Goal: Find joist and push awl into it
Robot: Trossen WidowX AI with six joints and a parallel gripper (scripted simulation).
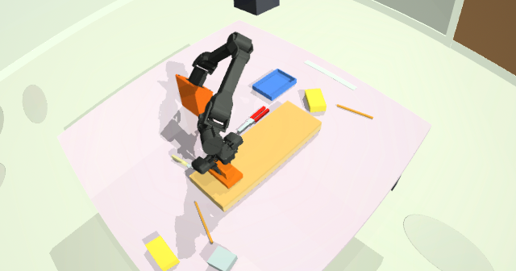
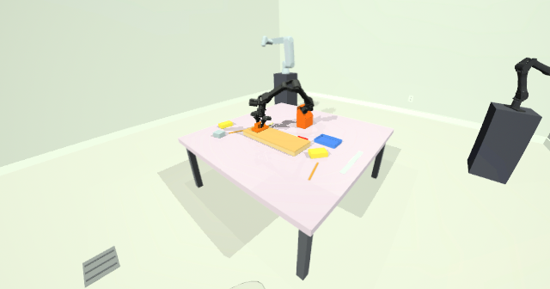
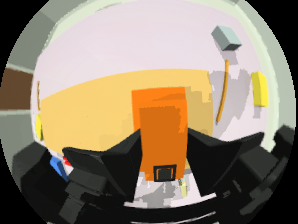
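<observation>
My gripper tip is now 220 mm past the blue tray, 490 mm to the right of it and 50 mm above it. From my gripper tip the other things lie so: grey block (230 mm ahead, 240 mm to the right, 50 mm below); awl (160 mm behind, 60 mm to the right, 60 mm below); orange stud finder (20 mm behind, 20 mm above).
</observation>
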